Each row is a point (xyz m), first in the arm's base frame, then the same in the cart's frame.
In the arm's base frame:
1: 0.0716 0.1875 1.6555
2: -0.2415 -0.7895 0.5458
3: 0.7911 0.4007 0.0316
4: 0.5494 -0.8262 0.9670
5: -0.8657 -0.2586 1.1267
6: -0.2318 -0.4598 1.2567
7: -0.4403 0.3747 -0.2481
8: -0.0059 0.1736 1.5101
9: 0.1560 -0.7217 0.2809
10: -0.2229 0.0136 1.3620
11: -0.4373 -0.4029 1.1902
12: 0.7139 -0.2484 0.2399
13: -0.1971 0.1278 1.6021
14: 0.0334 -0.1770 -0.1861
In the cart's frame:
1: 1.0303 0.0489 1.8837
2: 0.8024 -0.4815 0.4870
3: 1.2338 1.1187 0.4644
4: 1.6373 -0.3546 0.7889
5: 0.1947 -0.5009 1.2866
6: 0.8712 -0.4659 1.2676
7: 0.0502 0.7114 0.2959
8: 0.9296 0.0606 1.7531
9: 1.0808 -0.1679 0.2486
10: 0.7487 -0.1047 1.5672
11: 0.6488 -0.4752 1.2483
12: 1.4258 0.4662 0.3751
13: 0.7916 -0.0881 1.8303
14: 0.6793 0.4141 0.0756

